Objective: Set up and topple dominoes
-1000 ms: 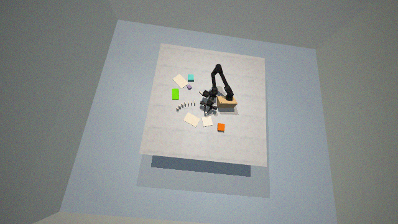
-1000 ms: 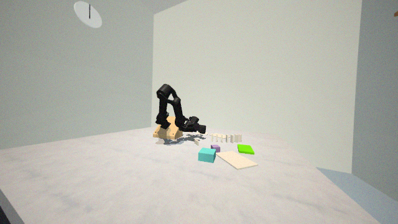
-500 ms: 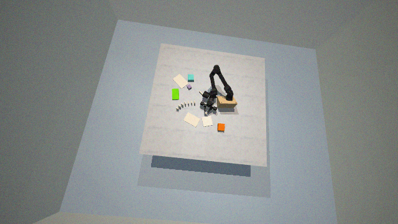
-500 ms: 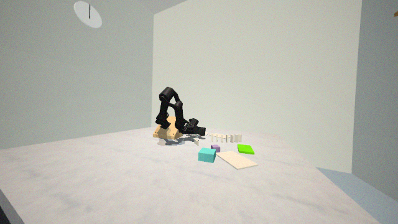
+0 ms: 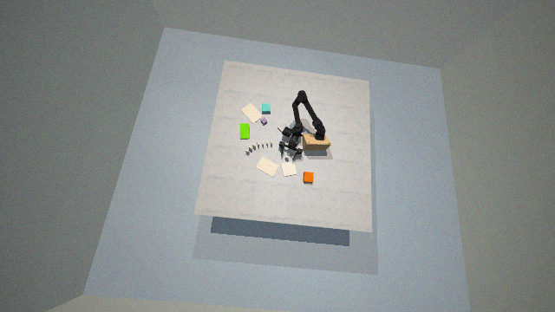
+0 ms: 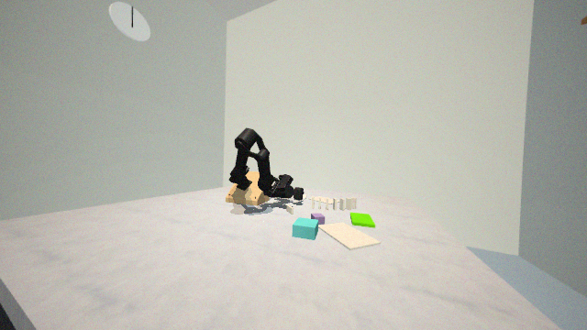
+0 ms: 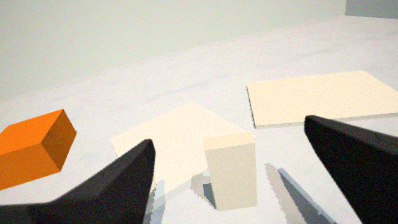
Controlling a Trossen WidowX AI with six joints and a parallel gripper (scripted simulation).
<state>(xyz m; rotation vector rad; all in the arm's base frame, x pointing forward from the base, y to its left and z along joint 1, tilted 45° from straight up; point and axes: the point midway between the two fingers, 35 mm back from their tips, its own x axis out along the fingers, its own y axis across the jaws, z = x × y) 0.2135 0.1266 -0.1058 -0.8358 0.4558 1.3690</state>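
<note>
Now: the purple cube 27 cm to the right of my gripper tip, 24 cm ahead of it and 4 cm below it. Also, from my gripper tip: green tile (37 cm ahead, 15 cm to the right, 4 cm below); teal block (38 cm to the right, 25 cm ahead, 3 cm below); orange cube (19 cm behind, 10 cm to the left, 3 cm below).
</note>
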